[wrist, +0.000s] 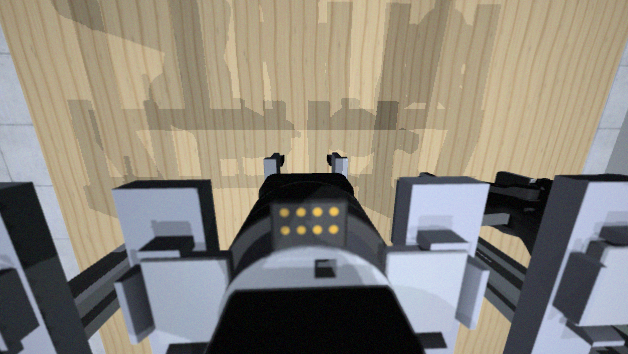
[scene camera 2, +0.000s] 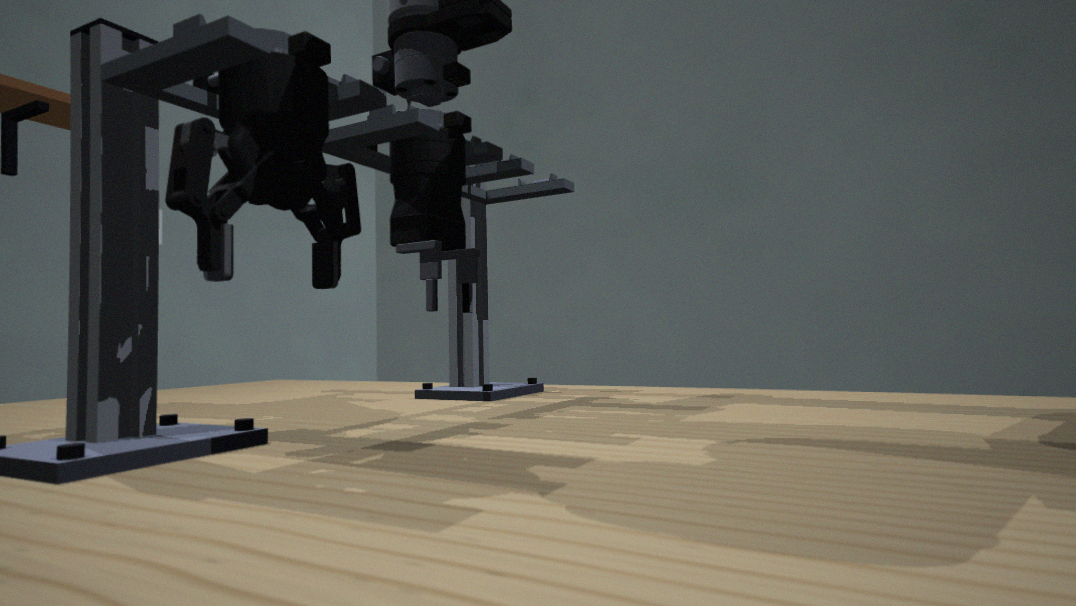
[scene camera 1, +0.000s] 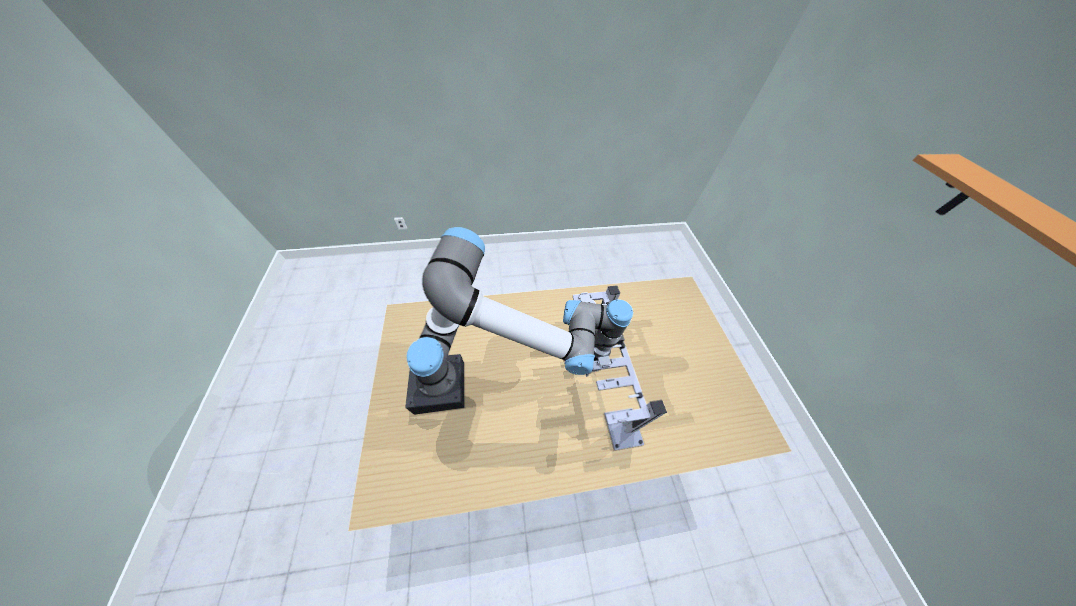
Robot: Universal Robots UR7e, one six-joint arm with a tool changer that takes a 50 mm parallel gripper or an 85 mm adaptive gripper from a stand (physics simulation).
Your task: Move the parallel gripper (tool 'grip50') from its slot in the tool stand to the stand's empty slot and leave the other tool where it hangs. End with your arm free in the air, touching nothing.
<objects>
A black adaptive gripper [scene camera 2: 274,110]: 0.49 m from the lens. A parallel gripper [scene camera 2: 428,171] is 0.62 m from the lens. The marked spots on the parallel gripper and the black adaptive gripper are 0.18 m apart.
</objects>
